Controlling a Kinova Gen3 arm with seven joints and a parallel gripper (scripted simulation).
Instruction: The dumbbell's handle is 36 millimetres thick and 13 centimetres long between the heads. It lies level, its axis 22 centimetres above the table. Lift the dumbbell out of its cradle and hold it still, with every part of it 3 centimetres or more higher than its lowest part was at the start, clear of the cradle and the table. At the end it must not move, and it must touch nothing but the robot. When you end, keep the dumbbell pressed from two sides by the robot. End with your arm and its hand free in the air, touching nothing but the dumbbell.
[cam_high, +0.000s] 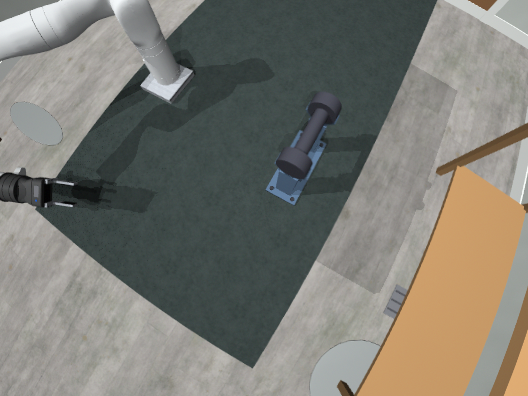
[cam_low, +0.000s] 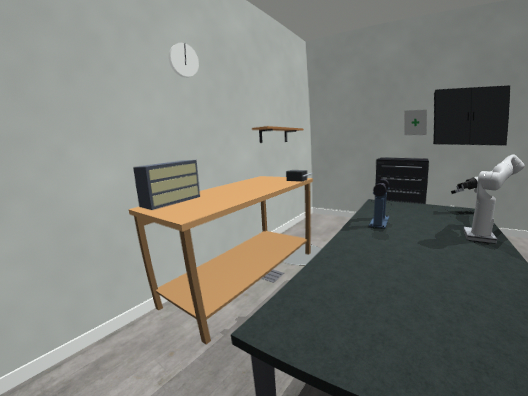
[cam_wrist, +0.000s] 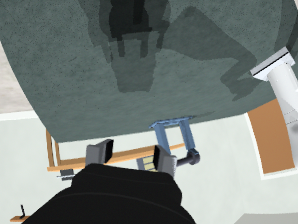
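Now: the dark grey dumbbell 53 cm ahead of my hand, 38 cm to the left of it and 7 cm above it. Also, from my hand: blue cradle 53 cm ahead, 38 cm to the left, 6 cm below.
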